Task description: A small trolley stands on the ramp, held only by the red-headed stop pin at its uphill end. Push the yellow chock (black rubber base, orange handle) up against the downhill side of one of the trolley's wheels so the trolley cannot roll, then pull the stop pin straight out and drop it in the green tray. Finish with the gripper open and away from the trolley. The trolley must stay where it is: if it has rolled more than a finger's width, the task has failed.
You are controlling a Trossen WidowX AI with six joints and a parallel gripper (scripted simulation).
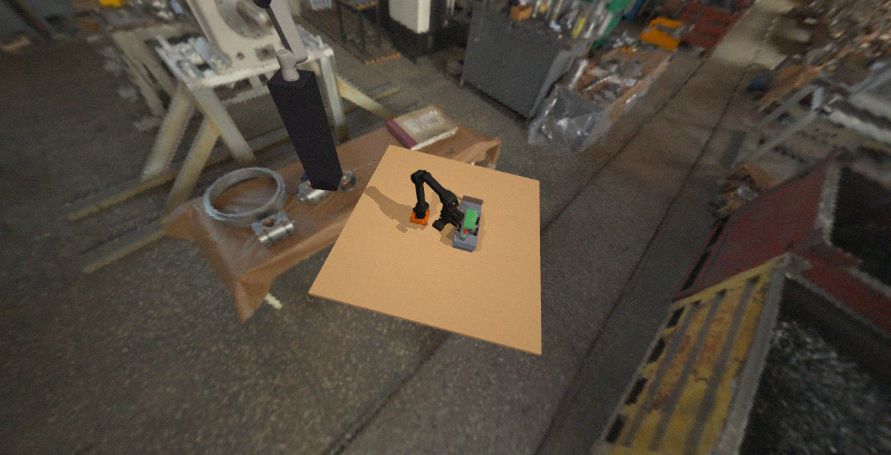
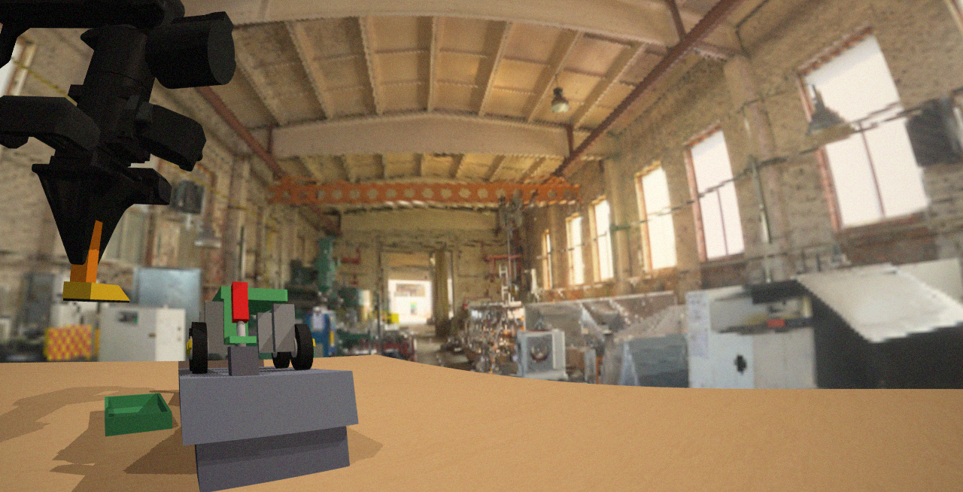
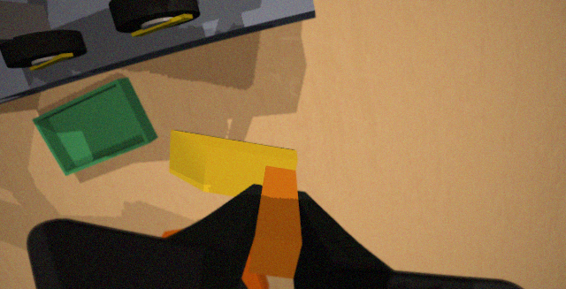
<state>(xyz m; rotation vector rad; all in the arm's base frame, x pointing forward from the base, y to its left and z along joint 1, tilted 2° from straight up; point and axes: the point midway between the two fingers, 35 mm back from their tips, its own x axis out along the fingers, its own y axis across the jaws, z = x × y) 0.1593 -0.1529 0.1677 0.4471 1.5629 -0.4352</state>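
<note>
Now: gripper tip 2 cm to the right of the yellow chock, 1 cm short of it and 1 cm above it. From my gripper tip the other things lie so: ramp (17 cm ahead, 13 cm below, 8 cm to the left); green trolley (17 cm ahead, 7 cm to the left, 6 cm below); stop pin (13 cm ahead, 4 cm below, 2 cm to the right).
</note>
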